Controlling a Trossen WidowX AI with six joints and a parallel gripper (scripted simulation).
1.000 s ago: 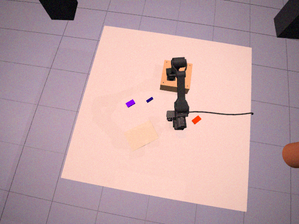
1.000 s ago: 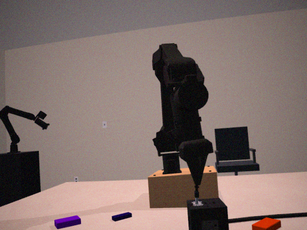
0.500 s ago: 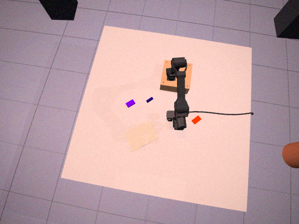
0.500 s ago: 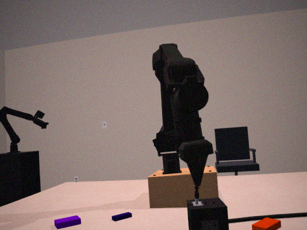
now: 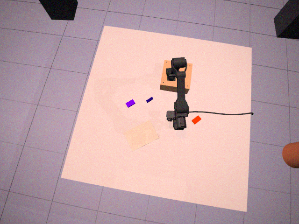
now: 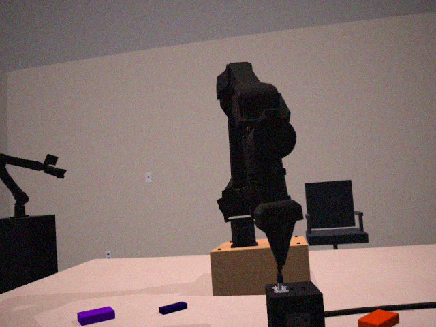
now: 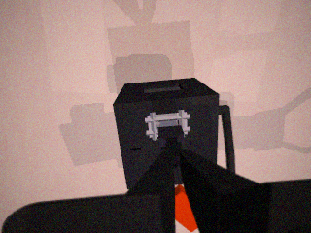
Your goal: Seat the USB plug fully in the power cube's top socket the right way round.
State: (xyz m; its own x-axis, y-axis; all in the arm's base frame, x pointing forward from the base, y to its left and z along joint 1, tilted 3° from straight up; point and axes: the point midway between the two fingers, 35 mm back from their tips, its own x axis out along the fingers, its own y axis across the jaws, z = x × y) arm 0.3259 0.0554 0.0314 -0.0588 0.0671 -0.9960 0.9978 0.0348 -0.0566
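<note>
Right now the dark USB plug is 2 cm below my gripper tip. Also, from my gripper tip: dark blue block: 16 cm behind, 21 cm to the right, 11 cm below; silver-framed socket: 4 cm below; orange block: 3 cm behind, 15 cm to the left, 11 cm below.
</note>
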